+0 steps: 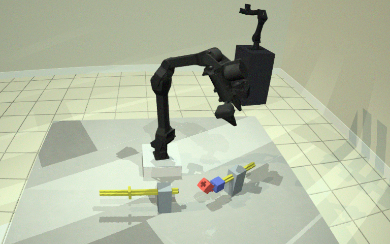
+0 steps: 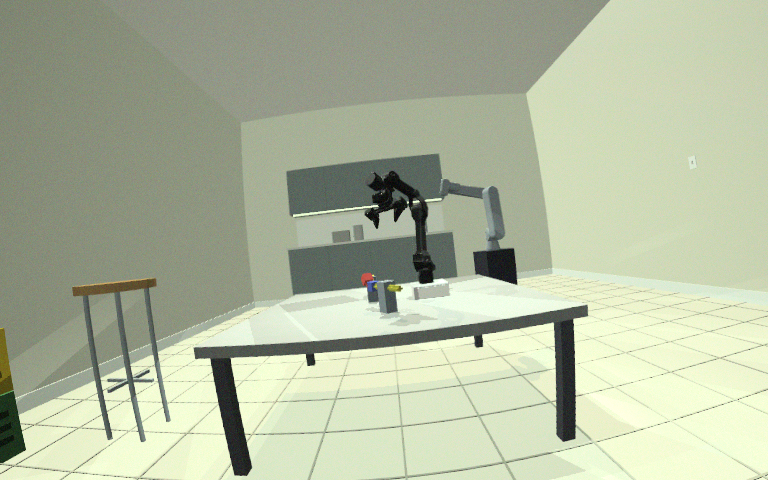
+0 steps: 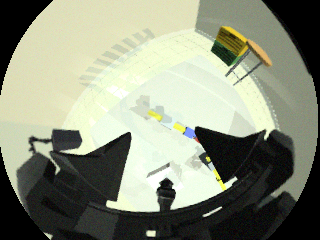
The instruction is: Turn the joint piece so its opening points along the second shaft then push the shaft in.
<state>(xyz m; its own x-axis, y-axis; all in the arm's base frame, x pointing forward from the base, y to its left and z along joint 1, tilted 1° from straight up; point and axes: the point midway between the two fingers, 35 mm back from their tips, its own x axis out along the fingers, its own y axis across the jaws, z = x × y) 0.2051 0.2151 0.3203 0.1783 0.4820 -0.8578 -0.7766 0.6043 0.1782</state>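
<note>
The red square joint piece lies 9 cm ahead of my gripper tip, 14 cm to the right of it and 23 cm below it.
</note>
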